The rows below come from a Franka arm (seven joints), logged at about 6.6 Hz.
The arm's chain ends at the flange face. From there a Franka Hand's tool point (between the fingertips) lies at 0.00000 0.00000 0.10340 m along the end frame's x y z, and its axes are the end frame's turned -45 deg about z.
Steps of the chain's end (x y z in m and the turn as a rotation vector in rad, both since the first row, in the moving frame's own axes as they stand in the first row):
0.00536, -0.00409, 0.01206, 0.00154, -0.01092, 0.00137
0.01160, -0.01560, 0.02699, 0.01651, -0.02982, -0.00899
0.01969, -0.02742, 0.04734, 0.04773, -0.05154, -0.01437
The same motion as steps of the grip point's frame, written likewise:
0.00600, -0.00001, 0.01205, 0.00881, -0.00663, 0.00137
0.01825, -0.00621, 0.02693, 0.03276, -0.00941, -0.00899
0.03298, -0.01272, 0.04708, 0.07019, -0.00269, -0.01437

